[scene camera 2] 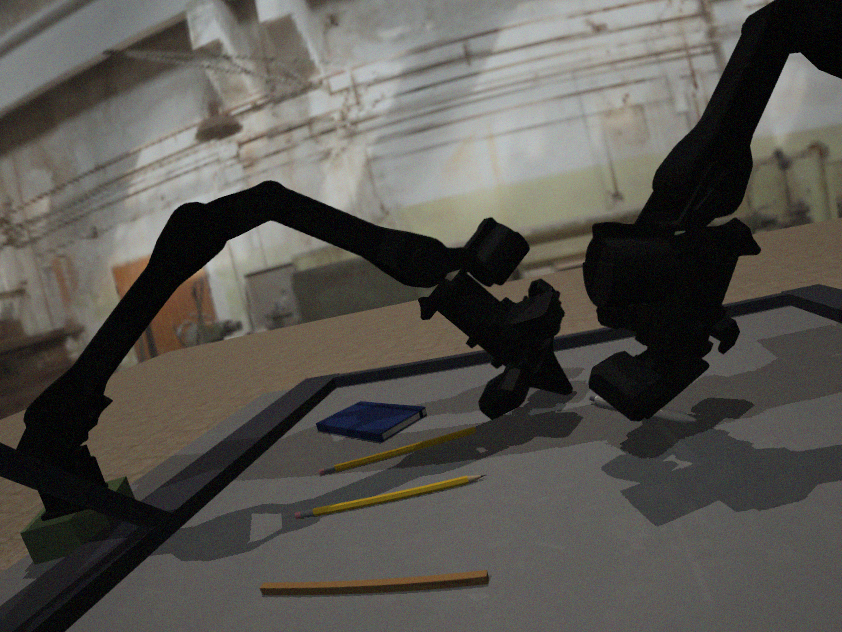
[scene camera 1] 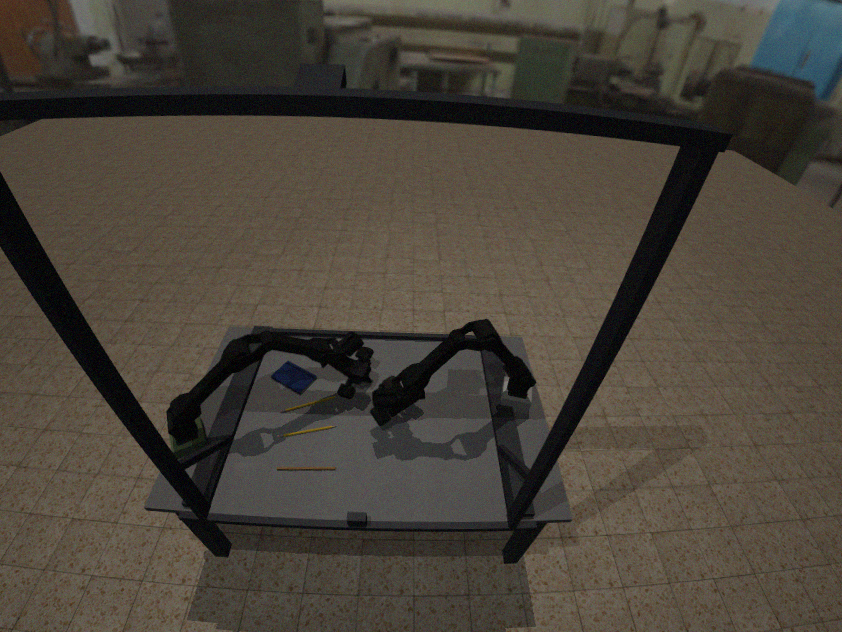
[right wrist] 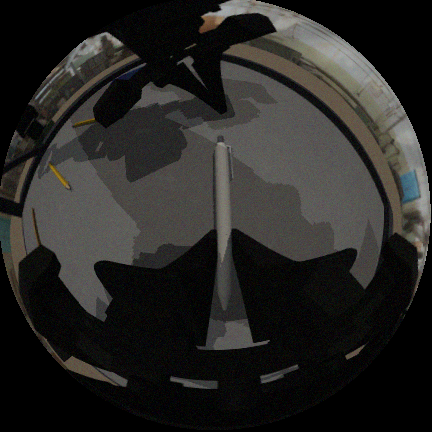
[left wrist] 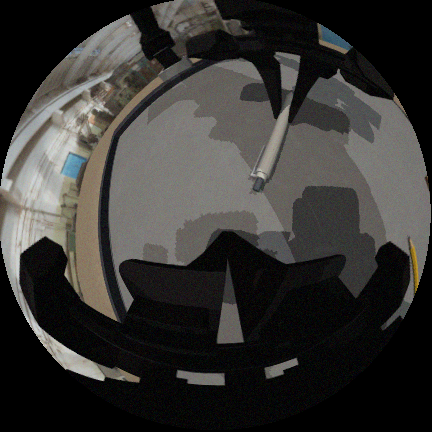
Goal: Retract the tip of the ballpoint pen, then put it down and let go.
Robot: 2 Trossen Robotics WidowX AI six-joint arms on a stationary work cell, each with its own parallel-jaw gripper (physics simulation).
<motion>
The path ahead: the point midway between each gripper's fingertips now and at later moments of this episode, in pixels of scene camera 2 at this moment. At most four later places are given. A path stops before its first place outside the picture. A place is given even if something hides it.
My left gripper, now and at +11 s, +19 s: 569,392; 559,310; 559,311
My right gripper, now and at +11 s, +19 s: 648,413; 671,368; 724,409
</motion>
